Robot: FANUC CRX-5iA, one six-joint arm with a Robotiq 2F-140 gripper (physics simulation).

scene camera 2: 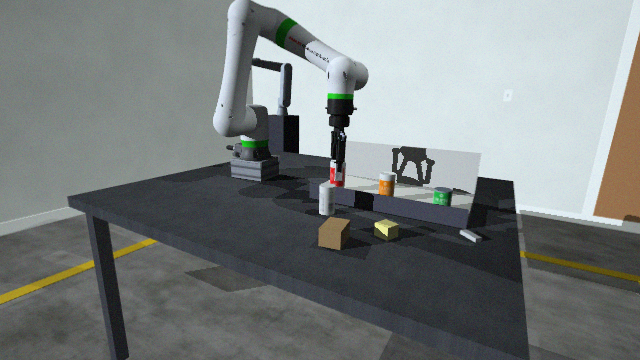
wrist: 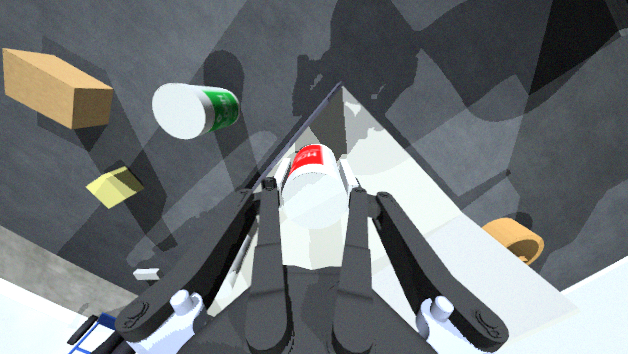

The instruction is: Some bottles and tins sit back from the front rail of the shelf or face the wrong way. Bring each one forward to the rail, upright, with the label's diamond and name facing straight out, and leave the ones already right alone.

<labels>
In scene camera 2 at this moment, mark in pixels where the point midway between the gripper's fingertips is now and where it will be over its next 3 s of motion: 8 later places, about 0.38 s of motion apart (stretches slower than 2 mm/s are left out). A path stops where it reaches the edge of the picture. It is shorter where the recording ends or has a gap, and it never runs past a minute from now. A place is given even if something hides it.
My gripper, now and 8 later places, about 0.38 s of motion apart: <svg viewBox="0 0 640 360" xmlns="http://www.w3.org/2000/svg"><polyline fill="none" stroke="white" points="336,178 335,178 334,181 334,180 335,177 336,164 335,157 336,150 337,137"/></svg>
</labels>
